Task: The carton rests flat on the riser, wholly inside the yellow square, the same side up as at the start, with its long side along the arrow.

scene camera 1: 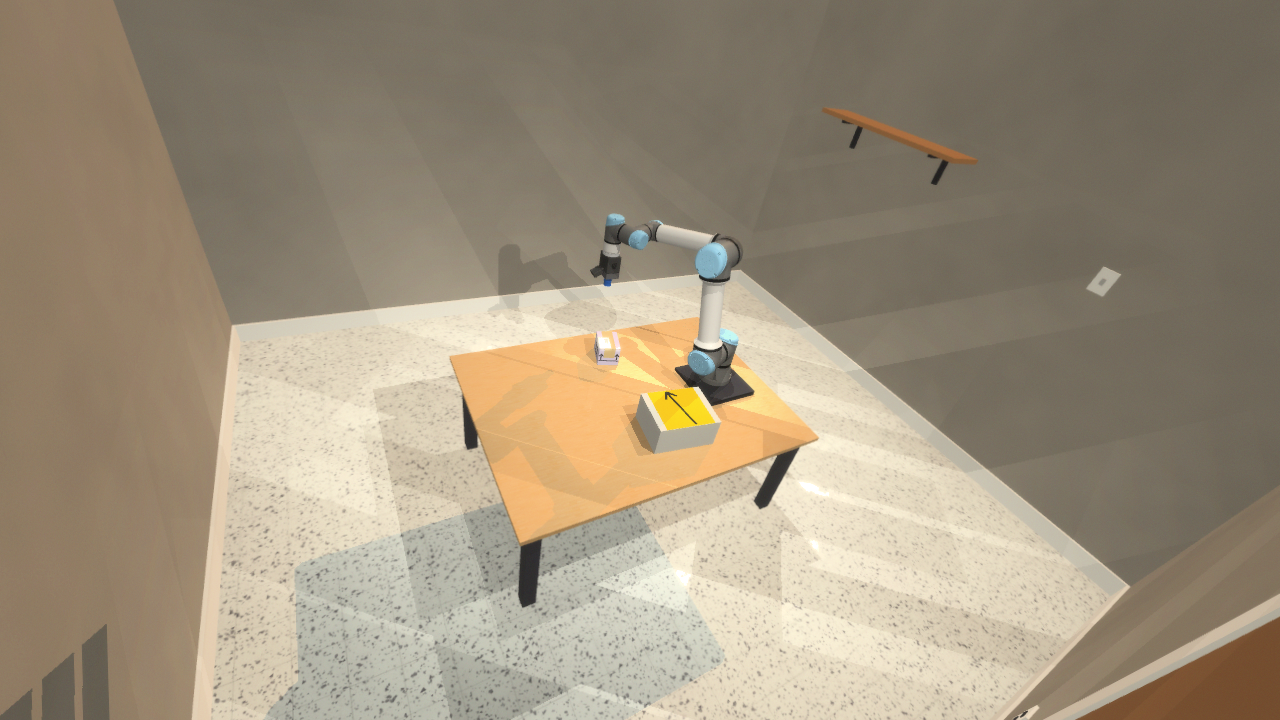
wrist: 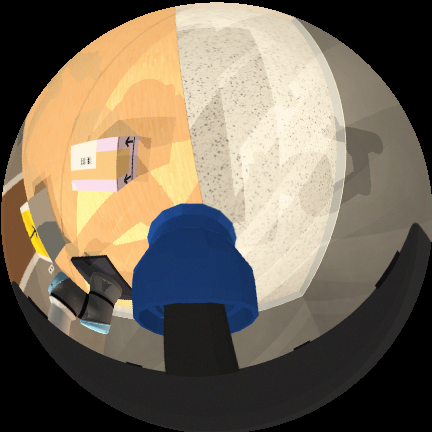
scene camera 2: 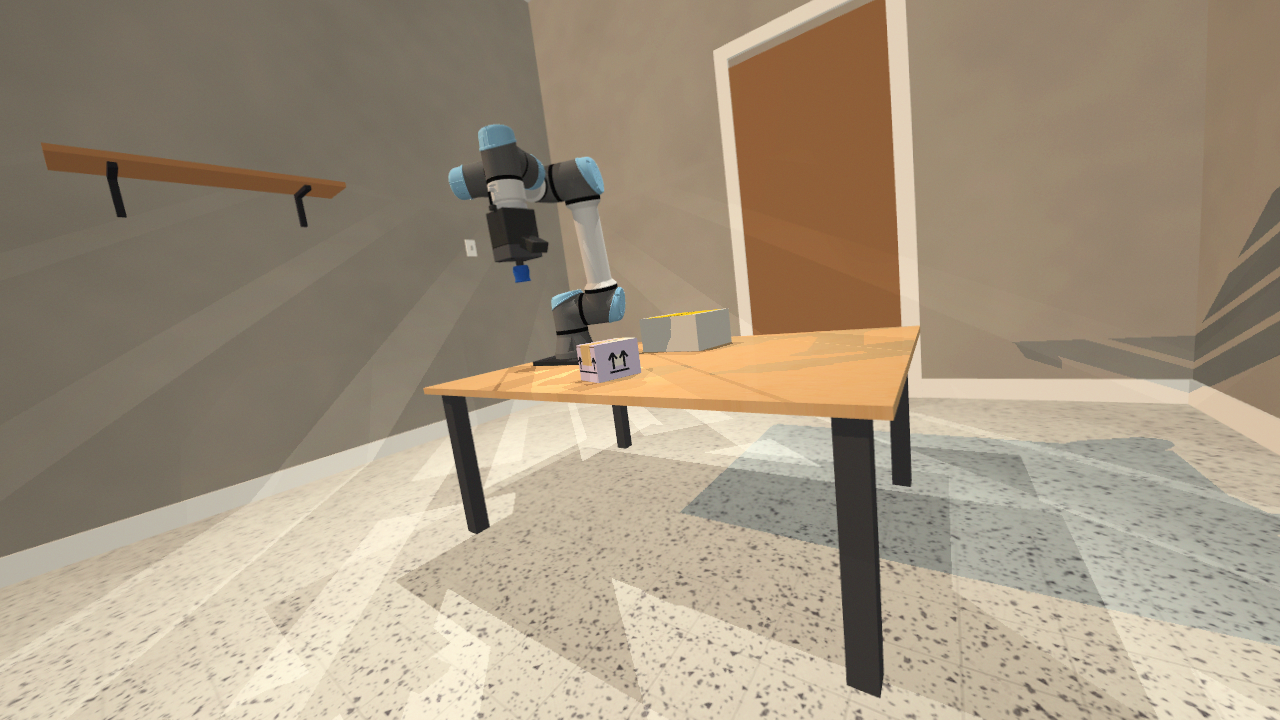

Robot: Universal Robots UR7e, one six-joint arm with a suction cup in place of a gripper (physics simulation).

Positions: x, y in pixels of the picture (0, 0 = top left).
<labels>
carton: scene camera 1 607, 349; wrist; scene camera 2
riser: scene camera 1; wrist; scene camera 2 692, 331
same spot on riser: point(scene camera 1: 671, 420) = point(wrist: 24, 219)
same spot on carton: point(wrist: 107, 164) = point(scene camera 2: 590, 344)
</labels>
